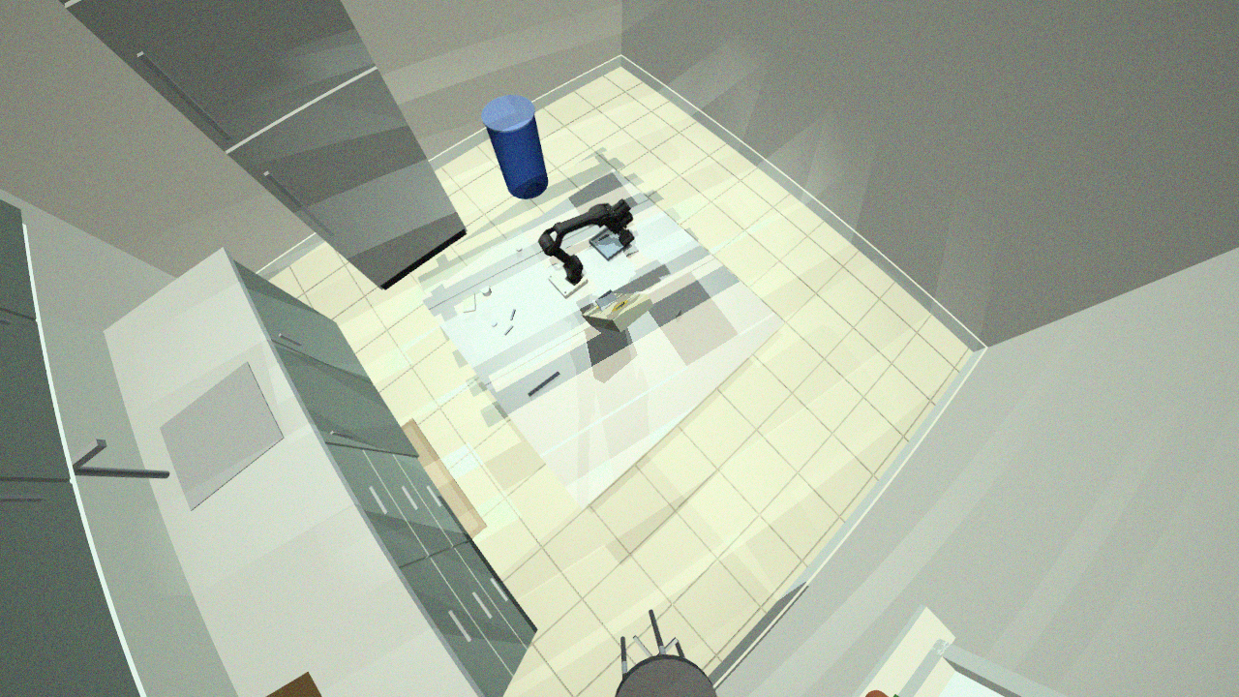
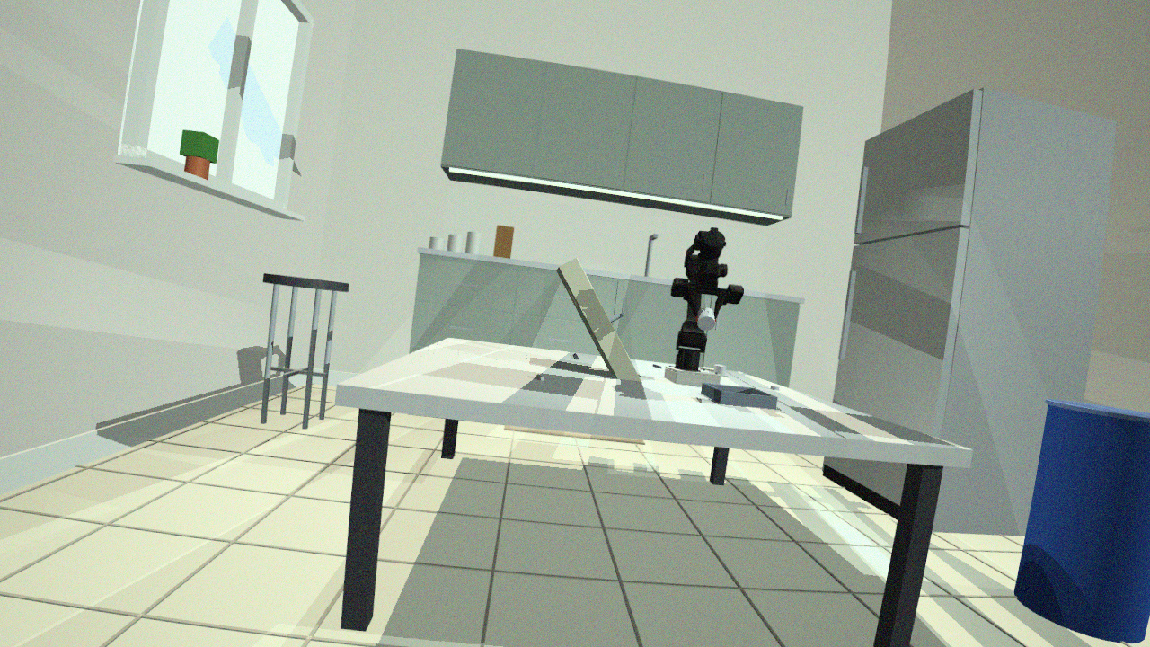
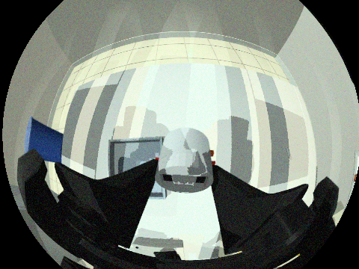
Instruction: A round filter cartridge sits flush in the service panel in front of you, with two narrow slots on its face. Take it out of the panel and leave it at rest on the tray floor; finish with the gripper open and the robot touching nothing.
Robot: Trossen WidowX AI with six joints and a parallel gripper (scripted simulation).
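The tray is 12 cm behind my gripper tip, 2 cm to the left of it and 20 cm below it. Round my gripper tip: round grey filter cartridge right at my gripper tip; then service panel 20 cm ahead, 32 cm to the right, 3 cm below.
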